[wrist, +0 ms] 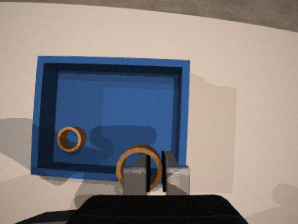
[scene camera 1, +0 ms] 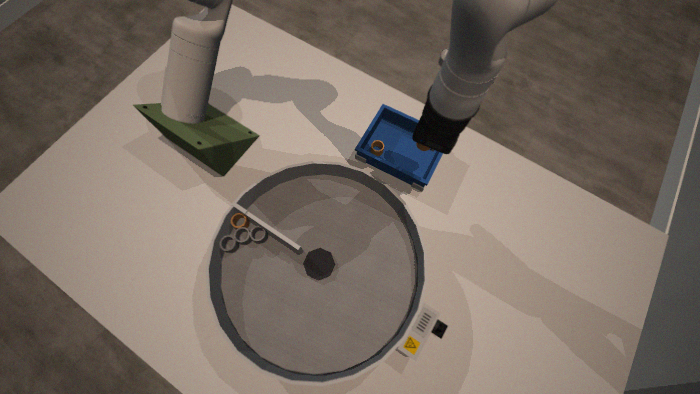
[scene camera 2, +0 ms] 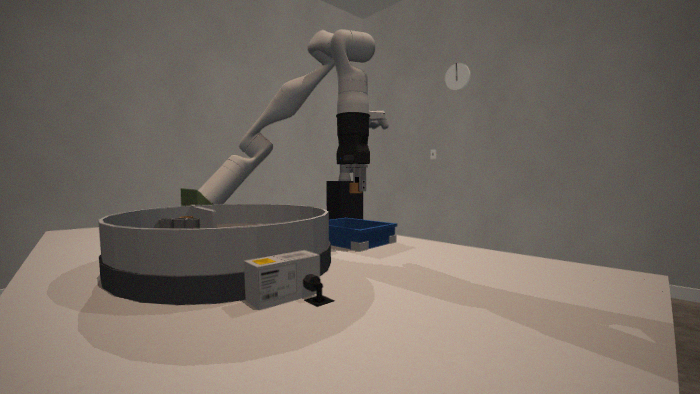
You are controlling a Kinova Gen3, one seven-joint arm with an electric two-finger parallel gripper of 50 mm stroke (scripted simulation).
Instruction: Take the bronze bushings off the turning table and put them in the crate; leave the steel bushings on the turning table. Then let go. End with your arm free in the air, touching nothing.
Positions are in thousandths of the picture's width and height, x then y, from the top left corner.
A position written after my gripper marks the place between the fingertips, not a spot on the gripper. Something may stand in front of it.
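Note:
Scene camera 1 shows a blue crate (scene camera 1: 565,329) and my gripper (scene camera 1: 614,369). In scene camera 2 I see the gripper (scene camera 2: 514,486) and the crate (scene camera 2: 509,595). The wrist view likewise contains the crate (wrist: 401,458), together with my gripper (wrist: 522,734).

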